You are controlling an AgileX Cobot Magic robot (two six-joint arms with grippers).
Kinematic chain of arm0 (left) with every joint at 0, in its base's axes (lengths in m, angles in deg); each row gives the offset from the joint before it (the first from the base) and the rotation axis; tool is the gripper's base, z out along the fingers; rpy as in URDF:
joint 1: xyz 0 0 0.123 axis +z
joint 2: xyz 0 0 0 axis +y
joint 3: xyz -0.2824 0 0.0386 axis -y
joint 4: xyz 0.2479 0 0.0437 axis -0.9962 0 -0.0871
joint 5: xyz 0 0 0 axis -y
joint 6: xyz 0.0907 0 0.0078 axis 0.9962 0 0.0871
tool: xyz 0 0 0 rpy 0 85 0
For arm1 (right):
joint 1: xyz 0 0 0.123 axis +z
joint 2: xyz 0 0 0 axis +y
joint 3: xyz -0.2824 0 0.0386 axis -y
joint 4: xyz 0.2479 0 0.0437 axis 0.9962 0 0.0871
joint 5: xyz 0 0 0 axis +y
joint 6: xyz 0.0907 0 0.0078 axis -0.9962 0 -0.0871
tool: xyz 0 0 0 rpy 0 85 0
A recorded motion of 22 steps. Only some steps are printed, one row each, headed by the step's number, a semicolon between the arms.
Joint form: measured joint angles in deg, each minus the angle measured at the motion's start. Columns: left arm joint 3, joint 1, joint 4, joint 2, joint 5, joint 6; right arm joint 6, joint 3, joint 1, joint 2, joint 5, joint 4.
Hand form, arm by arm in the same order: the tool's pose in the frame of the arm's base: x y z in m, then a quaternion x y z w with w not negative. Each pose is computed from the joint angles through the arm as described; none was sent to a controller.
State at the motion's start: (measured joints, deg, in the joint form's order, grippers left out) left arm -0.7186 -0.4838 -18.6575 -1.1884 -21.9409 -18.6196; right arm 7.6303 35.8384 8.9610 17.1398 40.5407 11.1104
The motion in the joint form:
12: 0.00 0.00 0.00 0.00 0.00 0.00; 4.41 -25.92 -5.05 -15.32 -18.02 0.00
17: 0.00 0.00 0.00 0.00 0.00 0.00; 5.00 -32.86 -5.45 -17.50 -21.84 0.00
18: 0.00 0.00 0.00 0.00 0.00 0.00; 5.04 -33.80 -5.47 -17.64 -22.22 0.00
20: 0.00 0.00 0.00 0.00 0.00 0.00; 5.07 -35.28 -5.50 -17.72 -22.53 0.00
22: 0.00 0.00 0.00 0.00 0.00 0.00; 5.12 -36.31 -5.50 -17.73 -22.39 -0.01
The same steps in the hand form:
12: 0.0516 0.0105 0.1773 -0.04144 0.79390 0.03859 0.60541; 0.0473 0.0100 0.2343 -0.06153 0.75800 0.04027 0.64809
17: 0.0516 0.0105 0.1773 -0.04144 0.79390 0.03859 0.60541; 0.0513 0.0088 0.2019 -0.05727 0.76399 0.03163 0.64190
18: 0.0516 0.0105 0.1773 -0.04144 0.79390 0.03859 0.60541; 0.0519 0.0087 0.1971 -0.05690 0.76641 0.03099 0.63908
20: 0.0516 0.0105 0.1773 -0.04144 0.79390 0.03859 0.60541; 0.0528 0.0087 0.1890 -0.05653 0.77252 0.03048 0.63173
22: 0.0516 0.0105 0.1773 -0.04144 0.79390 0.03859 0.60541; 0.0532 0.0087 0.1828 -0.05719 0.77883 0.03036 0.62388

